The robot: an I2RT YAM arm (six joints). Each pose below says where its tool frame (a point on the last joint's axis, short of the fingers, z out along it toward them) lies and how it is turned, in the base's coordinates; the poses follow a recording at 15 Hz.
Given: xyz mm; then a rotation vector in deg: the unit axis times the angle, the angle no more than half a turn.
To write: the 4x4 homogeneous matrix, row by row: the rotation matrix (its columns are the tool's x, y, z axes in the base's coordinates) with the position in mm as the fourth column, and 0 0 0 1 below. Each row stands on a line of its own. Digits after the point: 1 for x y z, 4 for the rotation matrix.
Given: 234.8, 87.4, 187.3, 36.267, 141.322, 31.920
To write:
-0.7506, 0.3185, 0.5789, 234.8
0.5364, 0.8053, 0.2524, 87.4
-0.3858, 0.5000, -0.7753, 187.3
0, 0, 0, 1

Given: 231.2, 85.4, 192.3, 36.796, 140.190, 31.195
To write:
-0.7364, 0.3236, 0.5941, 231.2
0.5450, 0.8041, 0.2376, 85.4
-0.4008, 0.4987, -0.7685, 192.3
0, 0, 0, 1

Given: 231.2, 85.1, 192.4, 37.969, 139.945, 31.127
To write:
-0.7296, 0.3369, 0.5952, 231.2
0.5574, 0.7972, 0.2321, 85.1
-0.3963, 0.5011, -0.7693, 192.4
0, 0, 0, 1

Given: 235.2, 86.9, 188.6, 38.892, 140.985, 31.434
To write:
-0.7365, 0.3500, 0.5788, 235.2
0.5627, 0.7919, 0.2372, 86.9
-0.3753, 0.5004, -0.7802, 188.6
0, 0, 0, 1

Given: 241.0, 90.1, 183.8, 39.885, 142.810, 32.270
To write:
-0.7509, 0.3646, 0.5506, 241.0
0.5659, 0.7850, 0.2520, 90.1
-0.3404, 0.5008, -0.7958, 183.8
0, 0, 0, 1

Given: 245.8, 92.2, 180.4, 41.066, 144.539, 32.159
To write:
-0.7608, 0.3838, 0.5234, 245.8
0.5695, 0.7815, 0.2547, 92.2
-0.3113, 0.4918, -0.8131, 180.4
0, 0, 0, 1

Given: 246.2, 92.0, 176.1, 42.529, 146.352, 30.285
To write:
-0.7661, 0.4110, 0.4941, 246.2
0.5733, 0.7845, 0.2365, 92.0
-0.2904, 0.4645, -0.8366, 176.1
0, 0, 0, 1

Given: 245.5, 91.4, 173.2, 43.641, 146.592, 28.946
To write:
-0.7609, 0.4279, 0.4877, 245.5
0.5812, 0.7837, 0.2191, 91.4
-0.2884, 0.4502, -0.8451, 173.2
0, 0, 0, 1

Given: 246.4, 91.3, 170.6, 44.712, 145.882, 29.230
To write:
-0.7508, 0.4374, 0.4949, 246.4
0.5944, 0.7743, 0.2172, 91.3
-0.2882, 0.4573, -0.8413, 170.6
0, 0, 0, 1

